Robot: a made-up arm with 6 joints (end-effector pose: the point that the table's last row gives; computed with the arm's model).
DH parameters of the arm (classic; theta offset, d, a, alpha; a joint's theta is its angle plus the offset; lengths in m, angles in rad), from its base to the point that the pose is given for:
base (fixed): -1.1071 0 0.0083 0
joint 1: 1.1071 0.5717 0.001 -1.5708
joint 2: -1.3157 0 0.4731 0
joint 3: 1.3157 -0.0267 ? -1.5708
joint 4: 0 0.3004 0.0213 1.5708
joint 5: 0 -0.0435 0.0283 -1.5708
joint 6: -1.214 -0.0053 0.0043 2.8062
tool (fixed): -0.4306 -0.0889 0 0
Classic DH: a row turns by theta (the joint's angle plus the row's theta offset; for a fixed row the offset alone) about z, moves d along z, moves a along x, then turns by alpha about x.
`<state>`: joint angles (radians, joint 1 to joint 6).
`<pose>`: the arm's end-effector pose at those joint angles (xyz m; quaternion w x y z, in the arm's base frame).
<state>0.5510 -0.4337 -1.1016 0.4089 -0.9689 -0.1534</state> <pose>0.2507 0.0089 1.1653 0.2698 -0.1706 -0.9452 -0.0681</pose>
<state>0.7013 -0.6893 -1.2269 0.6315 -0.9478 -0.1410</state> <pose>0.1237 -0.0811 1.2120 0.2255 -0.0122 -0.9443 -0.2392</pose>
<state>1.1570 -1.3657 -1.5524 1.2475 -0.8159 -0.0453</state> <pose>-0.0129 -0.4281 1.0952 0.1594 0.5761 -0.6273 -0.4992</pose>
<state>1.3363 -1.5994 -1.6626 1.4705 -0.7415 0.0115</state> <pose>0.0294 -0.5357 0.9943 0.1136 0.7602 -0.4083 -0.4924</pose>
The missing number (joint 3, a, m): 0.0476
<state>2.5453 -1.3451 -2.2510 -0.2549 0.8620 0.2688</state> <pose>0.5832 -0.3007 1.1176 0.1602 0.7622 -0.6252 0.0501</pose>
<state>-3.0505 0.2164 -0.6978 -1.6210 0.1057 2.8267</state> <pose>-0.4695 -0.0381 0.7010 0.2078 0.2826 -0.1453 0.9251</pose>
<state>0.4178 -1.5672 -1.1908 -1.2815 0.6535 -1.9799</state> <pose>-0.3187 -0.1934 1.0640 0.0414 0.8424 -0.2067 -0.4958</pose>
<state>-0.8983 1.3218 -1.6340 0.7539 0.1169 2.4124</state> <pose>0.3206 -0.5324 0.2140 0.0501 -0.0446 -0.0988 0.9928</pose>
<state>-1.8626 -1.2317 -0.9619 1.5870 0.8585 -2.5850</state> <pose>0.0440 0.1012 1.0653 0.2926 -0.8618 -0.0655 0.4092</pose>
